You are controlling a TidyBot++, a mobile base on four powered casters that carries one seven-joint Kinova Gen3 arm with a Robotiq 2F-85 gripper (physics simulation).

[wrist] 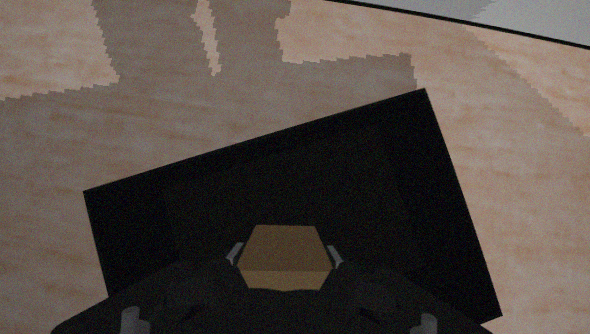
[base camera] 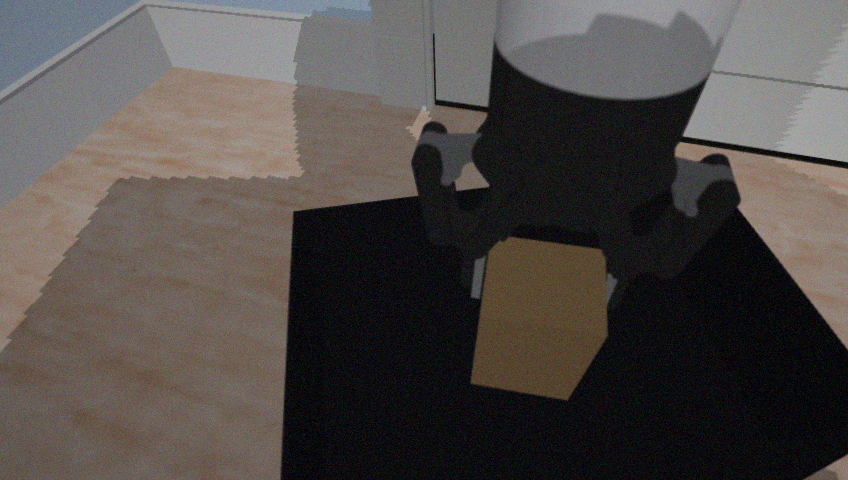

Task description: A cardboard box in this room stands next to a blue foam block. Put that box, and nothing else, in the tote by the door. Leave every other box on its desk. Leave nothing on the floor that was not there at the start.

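Places are measured from the arm's base along level axes (x right, y back, z down), in millimetres.
Pixels of known places: gripper, fingertip midpoint: (wrist: 284, 256) (base camera: 535, 295).
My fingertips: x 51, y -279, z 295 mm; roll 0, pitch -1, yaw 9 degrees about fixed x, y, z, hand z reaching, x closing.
Behind a point stands the place of what it marks.
A brown cardboard box (base camera: 541, 321) @[y -238, x 45, z 258 mm] (wrist: 285, 250) @[y -287, x 53, z 283 mm] is held between the fingertips of my gripper (base camera: 544, 282) @[y -279, x 51, z 295 mm] (wrist: 284, 256) @[y -279, x 51, z 295 mm], which is shut on it. The black tote (base camera: 368, 356) @[y -289, x -61, z 394 mm] (wrist: 320, 170) @[y -347, x 101, z 394 mm] stands on the floor, and the box hangs over or within its opening. In the base camera view the tote shows on both sides of the box and below it. The tote is so dark that I cannot tell how far the box is above its bottom. The blue foam block does not show in these views.
A white door (base camera: 461, 59) @[y -618, x 9, z 331 mm] with a dark lower edge is behind the tote. A pale wall (base camera: 232, 47) @[y -703, x -285, z 355 mm] with a corner is at the back left. Wood floor (base camera: 178, 297) @[y -342, x -233, z 397 mm] (wrist: 540, 210) @[y -257, x 398, z 397 mm] surrounds the tote, with shadows across it.
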